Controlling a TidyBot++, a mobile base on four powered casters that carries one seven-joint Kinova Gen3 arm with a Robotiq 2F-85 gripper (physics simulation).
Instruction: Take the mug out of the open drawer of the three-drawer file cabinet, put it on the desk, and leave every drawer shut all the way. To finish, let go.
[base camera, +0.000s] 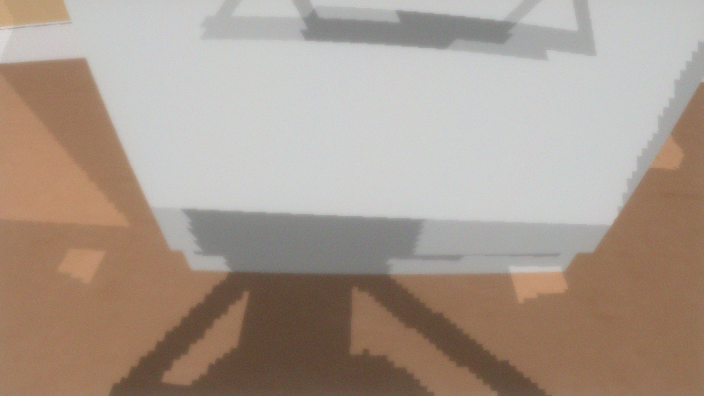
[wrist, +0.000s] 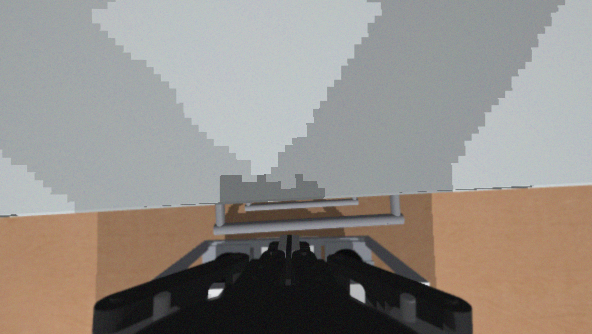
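Observation:
The pale grey file cabinet (base camera: 350, 130) (wrist: 240, 100) fills much of both views: its front in the base view, its flat top in the wrist view. No drawer interior shows; thin dark slits run along the top's front edge. A grey bar handle (wrist: 308, 225) sticks out past that edge, and a smaller-looking lower handle (wrist: 301, 205) shows behind it. My gripper (wrist: 289, 248) is shut and empty, just in front of the nearer handle in the wrist view; I cannot tell whether it touches. The mug and the desk do not show in either view.
Brown wooden floor (base camera: 65, 320) (wrist: 510, 260) lies around and in front of the cabinet, with robot shadows across it. A white skirting board (base camera: 40, 45) and a yellowish surface (base camera: 30, 11) show at the base view's top left. Grey parts of my base show below the gripper.

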